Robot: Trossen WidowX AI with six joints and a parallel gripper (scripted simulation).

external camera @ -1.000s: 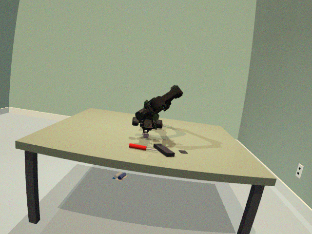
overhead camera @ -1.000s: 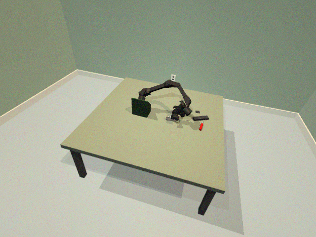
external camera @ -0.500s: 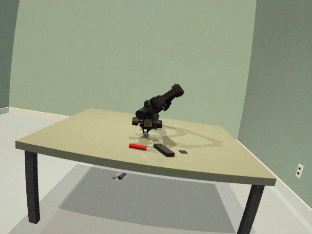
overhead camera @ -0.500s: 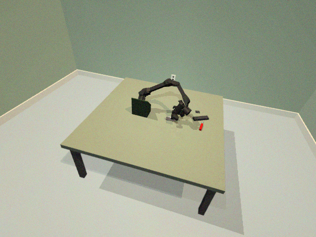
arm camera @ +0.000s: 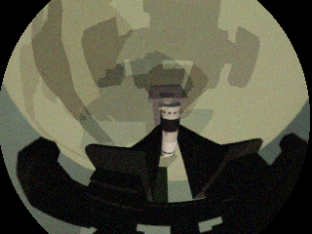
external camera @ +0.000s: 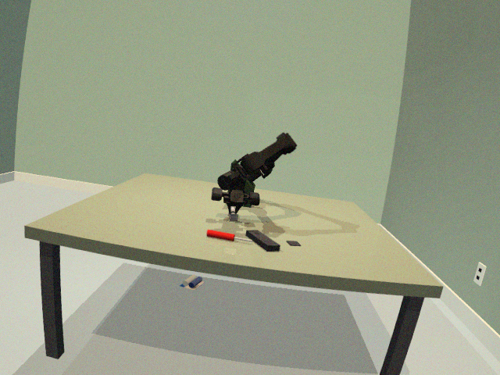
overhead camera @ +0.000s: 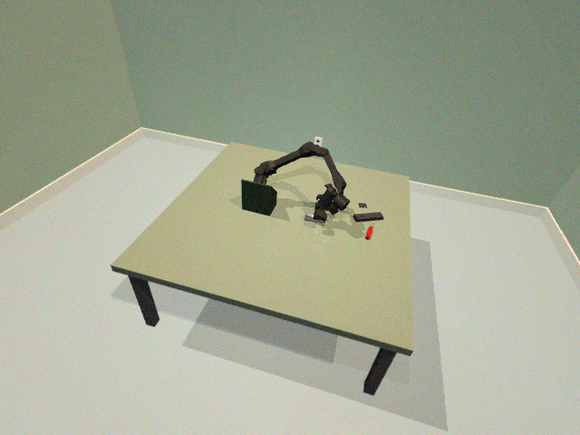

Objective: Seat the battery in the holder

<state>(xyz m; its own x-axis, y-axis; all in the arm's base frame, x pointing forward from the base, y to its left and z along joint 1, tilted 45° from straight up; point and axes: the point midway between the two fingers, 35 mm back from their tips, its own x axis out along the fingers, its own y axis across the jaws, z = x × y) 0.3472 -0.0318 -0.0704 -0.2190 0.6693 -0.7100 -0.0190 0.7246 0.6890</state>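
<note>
Now: the battery 10 mm above my gripper tip. Round my gripper tip: dark square 270 mm ahead, 200 mm to the left, 10 mm below; then black bar 300 mm ahead, 90 mm to the left; then red-handled screwdriver 300 mm ahead, 10 mm to the right.
</note>
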